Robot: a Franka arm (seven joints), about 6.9 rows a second.
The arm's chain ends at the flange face. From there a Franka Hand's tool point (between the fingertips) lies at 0.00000 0.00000 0.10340 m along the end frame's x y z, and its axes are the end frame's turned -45 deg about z.
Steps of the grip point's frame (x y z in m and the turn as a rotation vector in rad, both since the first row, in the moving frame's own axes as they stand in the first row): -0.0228 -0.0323 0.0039 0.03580 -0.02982 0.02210; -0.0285 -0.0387 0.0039 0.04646 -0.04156 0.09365; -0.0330 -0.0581 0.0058 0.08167 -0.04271 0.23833; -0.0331 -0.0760 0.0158 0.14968 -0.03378 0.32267; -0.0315 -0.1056 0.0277 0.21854 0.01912 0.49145
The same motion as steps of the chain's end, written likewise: -0.0342 -0.0062 0.0040 0.00423 -0.04640 0.02210; -0.0411 -0.0066 0.0041 0.00346 -0.06224 0.09365; -0.0558 -0.0139 0.0062 0.02755 -0.08795 0.23833; -0.0654 -0.0199 0.0170 0.08195 -0.12973 0.32267; -0.0872 -0.0323 0.0301 0.16805 -0.14101 0.49145
